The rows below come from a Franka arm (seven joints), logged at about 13 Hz.
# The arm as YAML. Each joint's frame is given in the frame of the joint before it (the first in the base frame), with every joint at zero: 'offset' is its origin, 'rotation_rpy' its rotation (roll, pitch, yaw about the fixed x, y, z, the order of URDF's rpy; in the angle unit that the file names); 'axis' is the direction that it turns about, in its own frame. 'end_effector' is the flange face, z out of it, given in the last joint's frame.
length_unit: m
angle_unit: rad
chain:
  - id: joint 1
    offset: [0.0, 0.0, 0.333]
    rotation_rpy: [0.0, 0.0, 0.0]
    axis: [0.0, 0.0, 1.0]
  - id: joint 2
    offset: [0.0, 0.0, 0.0]
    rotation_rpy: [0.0, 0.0, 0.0]
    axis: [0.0, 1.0, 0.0]
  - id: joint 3
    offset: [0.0, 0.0, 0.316]
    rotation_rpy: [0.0, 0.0, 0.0]
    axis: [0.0, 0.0, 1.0]
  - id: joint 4
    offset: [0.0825, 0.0, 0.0]
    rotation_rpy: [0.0, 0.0, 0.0]
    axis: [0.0, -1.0, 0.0]
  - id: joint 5
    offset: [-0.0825, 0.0, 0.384]
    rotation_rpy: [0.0, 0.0, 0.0]
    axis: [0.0, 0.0, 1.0]
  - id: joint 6
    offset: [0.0, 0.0, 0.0]
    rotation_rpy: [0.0, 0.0, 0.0]
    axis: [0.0, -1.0, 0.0]
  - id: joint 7
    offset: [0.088, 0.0, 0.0]
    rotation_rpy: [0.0, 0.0, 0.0]
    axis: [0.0, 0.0, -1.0]
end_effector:
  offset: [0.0, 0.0, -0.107]
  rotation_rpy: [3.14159, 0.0, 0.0]
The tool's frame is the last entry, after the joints.
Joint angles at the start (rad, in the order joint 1, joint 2, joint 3, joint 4, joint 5, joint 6, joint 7):
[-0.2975 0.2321 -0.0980 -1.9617 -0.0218 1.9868 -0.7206]
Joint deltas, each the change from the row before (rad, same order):
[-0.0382 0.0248 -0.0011 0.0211 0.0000 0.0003 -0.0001]
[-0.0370 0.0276 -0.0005 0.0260 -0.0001 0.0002 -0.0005]
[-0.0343 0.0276 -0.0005 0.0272 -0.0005 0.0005 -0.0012]
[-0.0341 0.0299 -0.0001 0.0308 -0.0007 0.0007 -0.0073]
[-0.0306 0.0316 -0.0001 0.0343 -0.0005 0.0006 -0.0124]
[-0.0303 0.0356 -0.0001 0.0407 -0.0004 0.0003 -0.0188]
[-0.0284 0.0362 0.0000 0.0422 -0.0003 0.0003 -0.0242]
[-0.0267 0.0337 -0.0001 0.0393 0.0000 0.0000 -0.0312]
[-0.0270 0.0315 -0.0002 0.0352 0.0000 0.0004 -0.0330]
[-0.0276 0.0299 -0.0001 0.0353 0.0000 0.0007 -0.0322]
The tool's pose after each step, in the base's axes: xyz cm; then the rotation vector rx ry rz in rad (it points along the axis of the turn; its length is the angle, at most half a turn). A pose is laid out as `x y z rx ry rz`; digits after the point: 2 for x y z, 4 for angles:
52.92 -24.51 33.70 -3.0157 -0.4518 0.3053
52.64 -26.78 33.19 -3.0212 -0.3964 0.3069
52.36 -28.94 32.71 -3.0265 -0.3467 0.3072
52.09 -31.11 32.23 -3.0306 -0.3075 0.3057
51.91 -33.16 31.76 -3.0341 -0.2815 0.3022
51.81 -35.28 31.29 -3.0377 -0.2660 0.2963
51.71 -37.31 30.81 -3.0407 -0.2620 0.2895
51.51 -39.23 30.34 -3.0414 -0.2707 0.2829
51.14 -41.10 29.81 -3.0405 -0.2816 0.2778
50.68 -42.99 29.37 -3.0413 -0.2907 0.2706

